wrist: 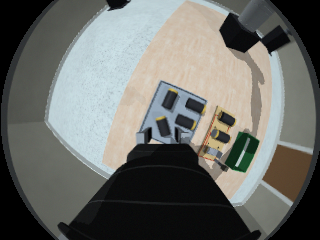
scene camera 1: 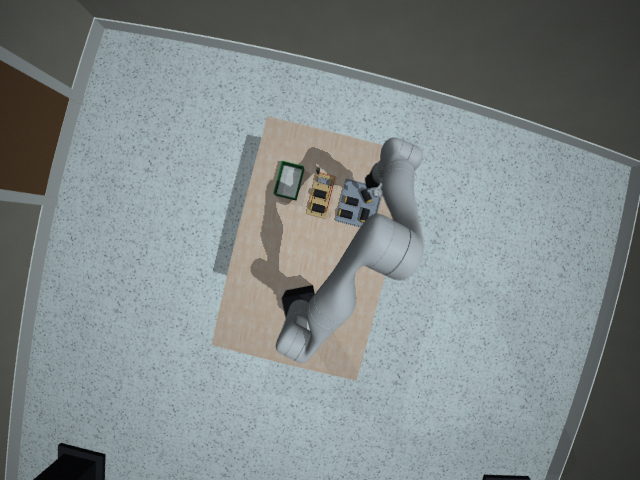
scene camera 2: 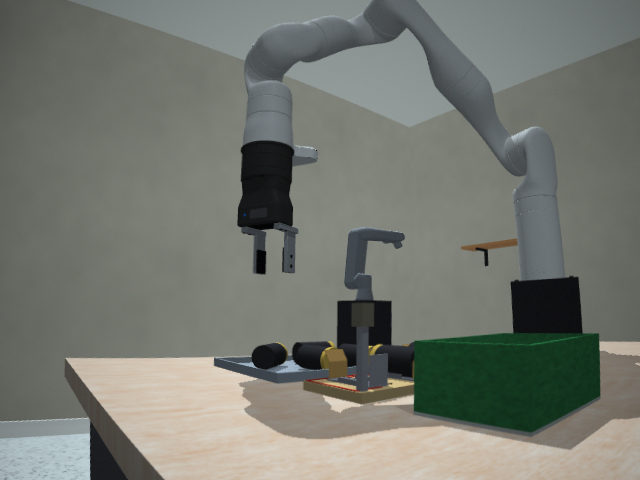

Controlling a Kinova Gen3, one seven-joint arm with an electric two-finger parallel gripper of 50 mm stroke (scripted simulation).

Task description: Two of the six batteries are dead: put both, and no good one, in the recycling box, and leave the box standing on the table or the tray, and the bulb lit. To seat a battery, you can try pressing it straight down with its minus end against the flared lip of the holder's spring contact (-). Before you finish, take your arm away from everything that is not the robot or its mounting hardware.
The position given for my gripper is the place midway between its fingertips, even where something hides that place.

Observation:
In view: my gripper point(scene camera 2: 273, 273), a green recycling box point(scene camera 2: 513, 387) and a tray point(scene camera 2: 246, 366).
The green recycling box also shows in the wrist view point(wrist: 236, 161). The tray shows as well in the wrist view point(wrist: 155, 110) and in scene camera 1 point(scene camera 1: 352, 188). My gripper shows as well in the wrist view point(wrist: 163, 132).

